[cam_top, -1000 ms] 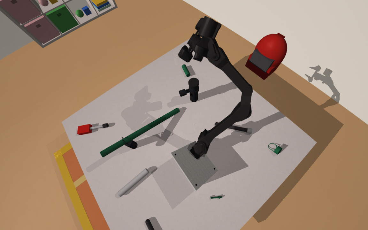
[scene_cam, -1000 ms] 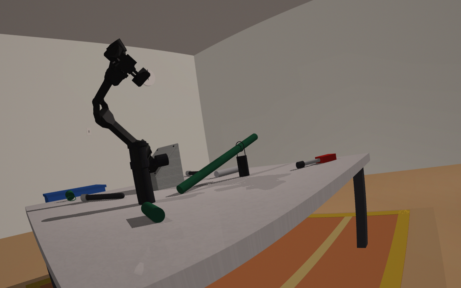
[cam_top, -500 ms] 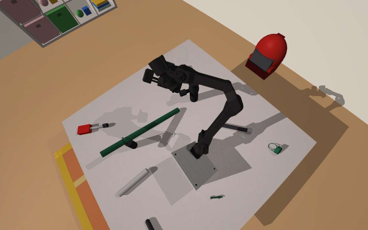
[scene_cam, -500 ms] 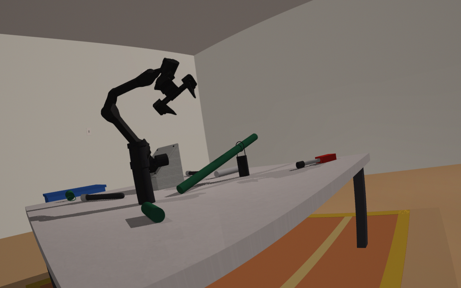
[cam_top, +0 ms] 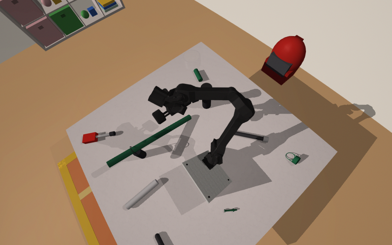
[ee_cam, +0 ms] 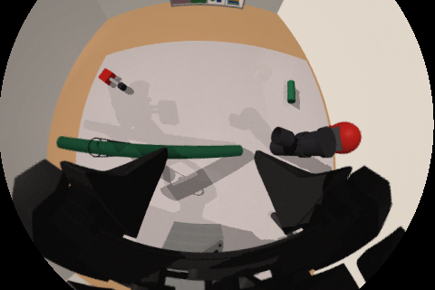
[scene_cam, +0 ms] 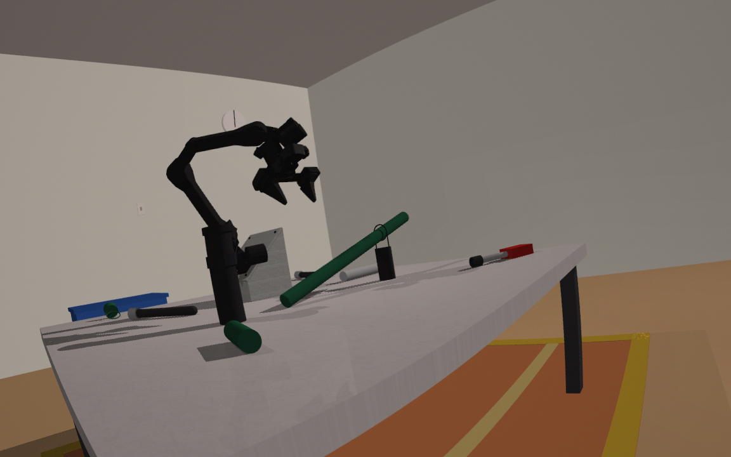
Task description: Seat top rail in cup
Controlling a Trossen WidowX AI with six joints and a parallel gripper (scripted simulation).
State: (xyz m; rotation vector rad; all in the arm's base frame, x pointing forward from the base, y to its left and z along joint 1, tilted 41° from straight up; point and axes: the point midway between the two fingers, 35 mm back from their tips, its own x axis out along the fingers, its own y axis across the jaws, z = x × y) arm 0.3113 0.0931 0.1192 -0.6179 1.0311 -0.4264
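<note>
My gripper tip is 20 mm short of the black rail-end cup, 180 mm to the left of it and 110 mm above it. The rest, counted from my gripper tip: short green cylinder 240 mm ahead, 370 mm to the right, 230 mm below; short black post 10 mm behind, 290 mm to the left, 140 mm below; grey tube 200 mm behind, 410 mm to the left, 230 mm below.
</note>
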